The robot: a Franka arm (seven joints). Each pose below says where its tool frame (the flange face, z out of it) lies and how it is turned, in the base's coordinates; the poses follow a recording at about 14 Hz.
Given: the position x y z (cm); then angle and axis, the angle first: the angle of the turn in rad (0 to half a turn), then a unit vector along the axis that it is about.
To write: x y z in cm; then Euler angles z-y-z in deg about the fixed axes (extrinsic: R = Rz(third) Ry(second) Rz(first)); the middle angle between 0 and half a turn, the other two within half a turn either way. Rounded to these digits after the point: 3 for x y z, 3 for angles.
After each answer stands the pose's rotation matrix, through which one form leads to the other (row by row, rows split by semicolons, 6 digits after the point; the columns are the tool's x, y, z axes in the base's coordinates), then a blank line. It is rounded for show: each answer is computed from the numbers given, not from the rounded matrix.
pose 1, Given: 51.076 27.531 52.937 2.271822 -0.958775 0.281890 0.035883
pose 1, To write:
51.076 27.531 52.937 -69.199 130.007 78.033
0.867167 -0.472015 0.158821; -0.417172 -0.514287 0.749317; -0.272009 -0.716039 -0.642884

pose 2, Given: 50.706 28.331 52.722 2.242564 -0.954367 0.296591 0.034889
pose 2, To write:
50.706 28.331 52.722 -68.600 128.345 76.872
0.855311 -0.486531 0.178129; -0.431914 -0.479657 0.763793; -0.286168 -0.730217 -0.620396

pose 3, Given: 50.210 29.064 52.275 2.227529 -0.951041 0.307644 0.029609
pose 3, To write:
50.210 29.064 52.275 -68.629 127.526 75.520
0.846160 -0.494663 0.198300; -0.447763 -0.458104 0.767886; -0.289003 -0.738546 -0.609120

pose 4, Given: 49.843 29.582 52.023 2.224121 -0.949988 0.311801 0.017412
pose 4, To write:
49.843 29.582 52.023 -69.810 127.398 73.849
0.843200 -0.490077 0.220996; -0.462424 -0.451517 0.763083; -0.274186 -0.745625 -0.607342

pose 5, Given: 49.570 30.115 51.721 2.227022 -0.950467 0.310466 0.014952
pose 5, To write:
49.570 30.115 51.721 -70.170 127.573 73.651
0.844441 -0.486976 0.223100; -0.463283 -0.454932 0.760530; -0.268865 -0.745581 -0.609771

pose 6, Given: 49.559 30.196 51.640 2.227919 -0.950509 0.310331 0.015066
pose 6, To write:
49.559 30.196 51.640 -70.163 127.624 73.674
0.844502 -0.487082 0.222638; -0.463225 -0.455709 0.760100; -0.268773 -0.745037 -0.610476

